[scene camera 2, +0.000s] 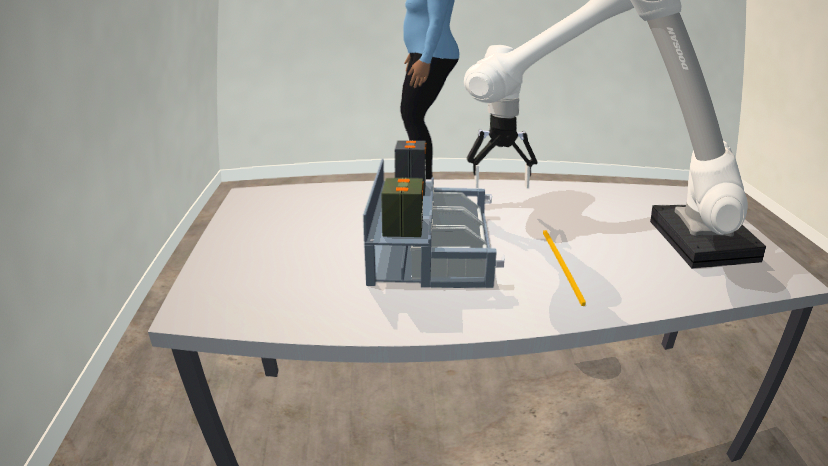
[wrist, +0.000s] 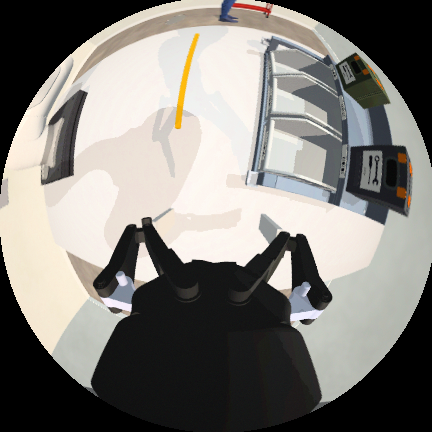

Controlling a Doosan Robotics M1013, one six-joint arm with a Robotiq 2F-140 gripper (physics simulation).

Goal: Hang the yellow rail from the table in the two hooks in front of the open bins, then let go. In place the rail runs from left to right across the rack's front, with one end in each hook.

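Frame: origin at the arm's base, x ahead, y left, z up, level; centimetres.
Seen in the pictures: gripper, fingertip midpoint: [scene camera 2: 502, 186] [wrist: 216, 218]; arm's base at its link origin: [wrist: 51, 144].
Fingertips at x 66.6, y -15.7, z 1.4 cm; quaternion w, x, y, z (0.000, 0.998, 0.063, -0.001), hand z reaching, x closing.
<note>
Pixels of each thing's top centre, then the offset from my fingertips to it. "spot": a spot on its surface instead. Level surfaces: height alone.
- yellow rail at its top centre: [scene camera 2: 563, 262] [wrist: 186, 63] dx -13.5, dy +34.0, dz -6.0 cm
- hook at a spot on its surface: [scene camera 2: 500, 263] spot: dx +3.1, dy +44.9, dz -0.9 cm
- green case at its top centre: [scene camera 2: 403, 184] dx +23.8, dy +37.4, dz +12.9 cm
- dark case at its top centre: [scene camera 2: 410, 144] dx +24.1, dy +14.3, dz +15.4 cm
- table at its surface level: dz -7.0 cm
The yellow rail [scene camera 2: 564, 268] [wrist: 185, 82] lies flat on the table, apart from the rack, between the rack and the robot's base. The grey rack [scene camera 2: 461, 284] [wrist: 257, 135] holds a row of open bins. Two small hooks stick out from its front: one hook [scene camera 2: 500, 263] at the near end in the scene view, the other hook [scene camera 2: 488, 198] at the far end. No rail is in them. My gripper [scene camera 2: 502, 177] [wrist: 216, 218] is open and empty. It hangs above the table's far part in the scene view, beyond the rail's far end and apart from it.
A green case [scene camera 2: 402, 209] [wrist: 366, 82] and a dark case [scene camera 2: 409, 162] [wrist: 380, 177] stand on the rack's rear part. The robot's black base block [scene camera 2: 727, 254] [wrist: 67, 145] stands on the table [scene camera 2: 260, 301]. A person in blue [scene camera 2: 431, 31] stands behind the table.
</note>
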